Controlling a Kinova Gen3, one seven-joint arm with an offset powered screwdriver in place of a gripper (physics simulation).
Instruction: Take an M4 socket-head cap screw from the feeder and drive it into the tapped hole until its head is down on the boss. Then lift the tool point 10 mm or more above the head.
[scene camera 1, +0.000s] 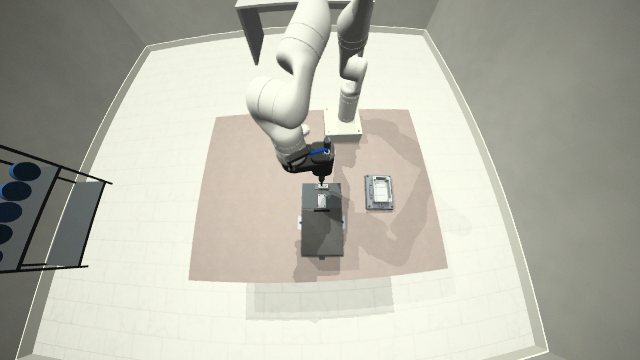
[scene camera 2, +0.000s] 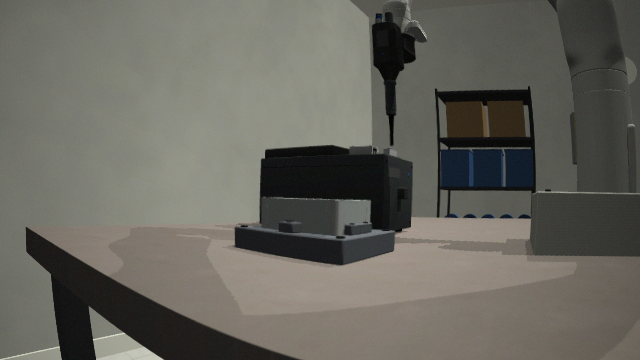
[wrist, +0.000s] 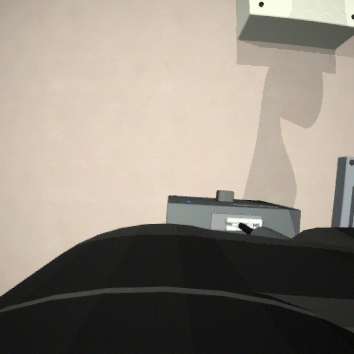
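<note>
The dark screw feeder (scene camera 1: 322, 240) (scene camera 2: 320, 175) (wrist: 192, 213) stands on the table, with a small light pick-up block (scene camera 1: 325, 187) (scene camera 2: 390, 152) (wrist: 232, 221) at one end of its top. My screwdriver (scene camera 1: 321, 182) (scene camera 2: 391, 144) (wrist: 241, 226) points straight down, its bit tip right over that block, touching it or just above it. Whether a screw is on the bit is too small to tell. The light-grey open housing (scene camera 1: 382, 190) (scene camera 2: 300, 215) sits in a dark fixture plate (scene camera 1: 369, 204) (scene camera 2: 287, 249) (wrist: 341, 195) beside the feeder. Its bosses and tapped hole cannot be made out.
The arm's pale base block (scene camera 1: 342, 131) (scene camera 2: 585, 225) (wrist: 295, 31) stands at the back of the table (scene camera 1: 240, 200) (scene camera 2: 450, 280) (wrist: 100, 125). A second light block (scene camera 1: 321, 200) (scene camera 2: 362, 149) sits on the feeder top. A shelf rack (scene camera 2: 485, 141) with boxes stands beyond.
</note>
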